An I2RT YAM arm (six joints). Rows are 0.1 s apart.
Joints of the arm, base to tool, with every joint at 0 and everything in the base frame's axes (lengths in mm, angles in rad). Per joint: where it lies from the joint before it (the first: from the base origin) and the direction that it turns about. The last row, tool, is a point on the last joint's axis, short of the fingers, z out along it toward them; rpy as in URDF.
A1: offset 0 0 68 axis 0 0 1
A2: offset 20 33.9 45.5 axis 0 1 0
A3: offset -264 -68.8 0 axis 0 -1 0
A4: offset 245 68.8 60 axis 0 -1 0
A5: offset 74 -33.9 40.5 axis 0 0 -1
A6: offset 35.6 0 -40.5 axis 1 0 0
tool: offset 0 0 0 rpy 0 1.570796 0
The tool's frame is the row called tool.
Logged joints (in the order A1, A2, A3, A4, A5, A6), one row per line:
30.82, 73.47, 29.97, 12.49, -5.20, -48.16
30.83, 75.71, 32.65, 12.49, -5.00, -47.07
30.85, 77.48, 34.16, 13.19, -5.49, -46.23
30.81, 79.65, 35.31, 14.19, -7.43, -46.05
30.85, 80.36, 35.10, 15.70, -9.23, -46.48
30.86, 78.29, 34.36, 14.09, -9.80, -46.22
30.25, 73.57, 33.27, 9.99, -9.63, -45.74
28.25, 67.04, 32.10, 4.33, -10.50, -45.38
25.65, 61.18, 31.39, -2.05, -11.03, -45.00
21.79, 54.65, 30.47, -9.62, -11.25, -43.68
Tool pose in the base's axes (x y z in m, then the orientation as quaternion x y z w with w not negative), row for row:
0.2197, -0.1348, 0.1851, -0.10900, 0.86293, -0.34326, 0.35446
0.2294, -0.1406, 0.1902, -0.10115, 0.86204, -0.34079, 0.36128
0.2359, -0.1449, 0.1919, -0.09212, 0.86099, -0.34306, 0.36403
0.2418, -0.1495, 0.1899, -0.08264, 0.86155, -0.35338, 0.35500
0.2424, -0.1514, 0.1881, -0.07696, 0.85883, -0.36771, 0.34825
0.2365, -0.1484, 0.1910, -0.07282, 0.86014, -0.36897, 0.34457
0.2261, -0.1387, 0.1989, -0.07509, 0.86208, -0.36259, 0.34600
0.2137, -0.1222, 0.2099, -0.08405, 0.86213, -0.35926, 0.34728
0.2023, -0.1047, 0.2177, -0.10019, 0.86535, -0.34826, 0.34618
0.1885, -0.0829, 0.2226, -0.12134, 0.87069, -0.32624, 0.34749
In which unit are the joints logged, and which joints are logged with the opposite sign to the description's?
The joints are logged in degrees. Opposite sign: A1, A5.
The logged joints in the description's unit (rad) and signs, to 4 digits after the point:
-0.5379, 1.2823, 0.5231, 0.2180, 0.0908, -0.8406
-0.5381, 1.3214, 0.5699, 0.2180, 0.0873, -0.8215
-0.5384, 1.3523, 0.5962, 0.2302, 0.0958, -0.8069
-0.5377, 1.3902, 0.6163, 0.2477, 0.1297, -0.8037
-0.5384, 1.4025, 0.6126, 0.2740, 0.1611, -0.8112
-0.5386, 1.3664, 0.5997, 0.2459, 0.1710, -0.8067
-0.5280, 1.2840, 0.5807, 0.1744, 0.1681, -0.7983
-0.4931, 1.1701, 0.5603, 0.0756, 0.1833, -0.7920
-0.4477, 1.0678, 0.5479, -0.0358, 0.1925, -0.7854
-0.3803, 0.9538, 0.5318, -0.1679, 0.1963, -0.7624

